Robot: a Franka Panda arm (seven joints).
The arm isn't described. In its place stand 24 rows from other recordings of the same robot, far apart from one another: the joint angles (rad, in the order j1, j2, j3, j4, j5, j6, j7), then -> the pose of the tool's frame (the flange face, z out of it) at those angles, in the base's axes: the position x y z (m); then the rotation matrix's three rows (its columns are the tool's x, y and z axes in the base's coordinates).
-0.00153, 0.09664, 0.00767, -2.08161, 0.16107, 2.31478, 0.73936 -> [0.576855 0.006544 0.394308], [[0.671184 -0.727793 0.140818], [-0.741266 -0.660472 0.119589], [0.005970 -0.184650 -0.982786]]
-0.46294, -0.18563, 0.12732, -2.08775, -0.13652, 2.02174, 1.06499 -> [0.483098 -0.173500 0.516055], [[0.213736 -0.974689 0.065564], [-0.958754 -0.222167 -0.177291], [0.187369 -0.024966 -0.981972]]
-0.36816, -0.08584, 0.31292, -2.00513, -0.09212, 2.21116, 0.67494 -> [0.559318 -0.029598 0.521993], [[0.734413 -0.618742 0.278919], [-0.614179 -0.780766 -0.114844], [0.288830 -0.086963 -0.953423]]
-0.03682, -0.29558, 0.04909, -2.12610, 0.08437, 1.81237, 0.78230 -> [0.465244 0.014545 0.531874], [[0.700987 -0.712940 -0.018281], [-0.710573 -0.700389 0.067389], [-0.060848 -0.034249 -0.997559]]
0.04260, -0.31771, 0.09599, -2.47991, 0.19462, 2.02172, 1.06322 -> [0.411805 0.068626 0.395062], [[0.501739 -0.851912 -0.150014], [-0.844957 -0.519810 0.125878], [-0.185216 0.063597 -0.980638]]
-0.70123, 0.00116, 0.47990, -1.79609, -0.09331, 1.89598, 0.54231 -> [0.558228 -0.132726 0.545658], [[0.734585 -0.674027 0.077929], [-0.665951 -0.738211 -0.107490], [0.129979 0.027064 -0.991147]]
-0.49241, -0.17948, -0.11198, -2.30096, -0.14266, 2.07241, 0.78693 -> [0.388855 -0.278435 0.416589], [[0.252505 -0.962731 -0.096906], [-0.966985 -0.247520 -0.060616], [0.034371 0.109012 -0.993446]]
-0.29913, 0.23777, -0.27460, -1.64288, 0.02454, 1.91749, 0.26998 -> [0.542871 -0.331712 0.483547], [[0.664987 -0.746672 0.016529], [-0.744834 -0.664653 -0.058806], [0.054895 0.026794 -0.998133]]
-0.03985, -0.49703, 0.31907, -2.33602, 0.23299, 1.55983, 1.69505 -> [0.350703 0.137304 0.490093], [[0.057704 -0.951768 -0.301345], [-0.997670 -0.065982 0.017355], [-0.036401 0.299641 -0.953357]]
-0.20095, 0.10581, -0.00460, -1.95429, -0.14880, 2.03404, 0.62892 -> [0.564730 -0.126225 0.422153], [[0.721876 -0.690347 -0.048124], [-0.690017 -0.712752 -0.125938], [0.052640 0.124118 -0.990870]]
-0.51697, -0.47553, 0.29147, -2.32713, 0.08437, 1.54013, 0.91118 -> [0.369671 -0.066107 0.487079], [[0.335931 -0.885274 -0.321621], [-0.928909 -0.367877 0.042355], [-0.155813 0.284529 -0.945921]]
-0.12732, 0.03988, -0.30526, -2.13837, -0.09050, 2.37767, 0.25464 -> [0.512777 -0.236689 0.407657], [[0.793665 -0.589093 0.151873], [-0.570199 -0.807353 -0.151834], [0.212059 0.033908 -0.976668]]
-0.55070, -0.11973, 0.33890, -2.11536, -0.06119, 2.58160, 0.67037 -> [0.550912 -0.110675 0.528984], [[0.536736 -0.663415 0.521340], [-0.690468 -0.700478 -0.180514], [0.484943 -0.263080 -0.834038]]
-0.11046, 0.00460, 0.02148, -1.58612, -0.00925, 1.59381, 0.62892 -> [0.555554 -0.050567 0.616728], [[0.753310 -0.657661 0.002267], [-0.657618 -0.753293 -0.009387], [0.007881 0.005581 -0.999953]]
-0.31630, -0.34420, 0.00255, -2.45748, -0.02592, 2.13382, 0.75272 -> [0.411211 -0.134594 0.425557], [[0.494772 -0.868931 0.012641], [-0.868483 -0.494925 -0.028050], [0.030630 0.002900 -0.999527]]
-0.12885, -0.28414, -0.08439, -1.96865, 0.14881, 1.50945, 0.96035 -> [0.442270 -0.083123 0.578286], [[0.371839 -0.918514 -0.134420], [-0.896832 -0.392830 0.203414], [-0.239642 0.044915 -0.969822]]
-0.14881, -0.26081, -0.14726, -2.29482, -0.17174, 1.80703, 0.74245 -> [0.417327 -0.144070 0.437047], [[0.553989 -0.794368 -0.249152], [-0.827555 -0.558093 -0.060706], [-0.090827 0.239817 -0.966560]]
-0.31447, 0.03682, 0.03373, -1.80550, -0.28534, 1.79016, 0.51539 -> [0.540350 -0.181045 0.514099], [[0.752364 -0.648507 -0.115702], [-0.653821 -0.713689 -0.251327], [0.080412 0.264738 -0.960962]]
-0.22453, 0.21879, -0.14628, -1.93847, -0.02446, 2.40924, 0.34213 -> [0.585271 -0.223142 0.399472], [[0.743555 -0.632151 0.217968], [-0.618738 -0.774050 -0.134200], [0.253553 -0.035080 -0.966685]]
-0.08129, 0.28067, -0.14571, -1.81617, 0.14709, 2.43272, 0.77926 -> [0.643239 -0.140664 0.422097], [[0.432965 -0.834733 0.340239], [-0.884626 -0.465973 -0.017492], [0.173143 -0.293410 -0.940176]]
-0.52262, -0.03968, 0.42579, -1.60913, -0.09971, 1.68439, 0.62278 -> [0.551499 -0.058357 0.637473], [[0.748394 -0.655749 0.099496], [-0.644344 -0.754395 -0.125332], [0.157245 0.029688 -0.987113]]
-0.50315, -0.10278, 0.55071, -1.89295, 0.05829, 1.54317, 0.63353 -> [0.503230 0.039187 0.519454], [[0.796821 -0.546008 -0.258750], [-0.566424 -0.824097 -0.005314], [-0.210334 0.150796 -0.965930]]
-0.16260, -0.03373, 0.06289, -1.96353, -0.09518, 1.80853, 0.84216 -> [0.531437 -0.060830 0.477402], [[0.609738 -0.782149 -0.128306], [-0.792491 -0.604334 -0.082090], [-0.013333 0.151734 -0.988331]]
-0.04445, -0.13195, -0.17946, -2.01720, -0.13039, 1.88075, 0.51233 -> [0.503137 -0.128009 0.508638], [[0.768968 -0.638753 -0.026141], [-0.637902 -0.763970 -0.097113], [0.042060 0.091352 -0.994930]]
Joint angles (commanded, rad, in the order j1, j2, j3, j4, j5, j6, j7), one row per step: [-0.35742, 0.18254, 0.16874, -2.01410, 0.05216, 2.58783, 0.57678]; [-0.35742, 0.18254, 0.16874, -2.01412, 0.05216, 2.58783, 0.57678]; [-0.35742, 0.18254, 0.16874, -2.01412, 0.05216, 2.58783, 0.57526]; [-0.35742, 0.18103, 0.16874, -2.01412, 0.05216, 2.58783, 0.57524]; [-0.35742, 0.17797, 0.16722, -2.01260, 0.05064, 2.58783, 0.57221]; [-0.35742, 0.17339, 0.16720, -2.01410, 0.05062, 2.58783, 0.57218]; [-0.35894, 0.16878, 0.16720, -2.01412, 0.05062, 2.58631, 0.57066]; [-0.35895, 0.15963, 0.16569, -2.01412, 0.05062, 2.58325, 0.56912]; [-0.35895, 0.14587, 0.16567, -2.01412, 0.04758, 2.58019, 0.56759]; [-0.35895, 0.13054, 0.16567, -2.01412, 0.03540, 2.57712, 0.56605]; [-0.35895, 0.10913, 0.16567, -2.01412, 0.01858, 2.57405, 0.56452]
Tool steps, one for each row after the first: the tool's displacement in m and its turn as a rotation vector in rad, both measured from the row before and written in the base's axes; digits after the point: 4 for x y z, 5 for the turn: [0.0000, 0.0000, 0.0000, 0.00000, 0.00002, 0.00000]; [0.0000, 0.0000, 0.0000, -0.00059, 0.00003, 0.00140]; [-0.0001, 0.0000, 0.0009, -0.00054, -0.00141, 0.00002]; [-0.0001, -0.0009, 0.0026, -0.00402, -0.00399, 0.00213]; [-0.0007, 0.0002, 0.0021, -0.00135, -0.00281, 0.00006]; [-0.0006, -0.0008, 0.0026, -0.00188, -0.00278, -0.00002]; [-0.0011, -0.0005, 0.0052, -0.00338, -0.00546, 0.00012]; [-0.0013, 0.0005, 0.0080, -0.00726, -0.00941, 0.00328]; [-0.0016, 0.0008, 0.0089, -0.01539, -0.00948, 0.00825]; [-0.0023, 0.0012, 0.0126, -0.02154, -0.01439, 0.01047]
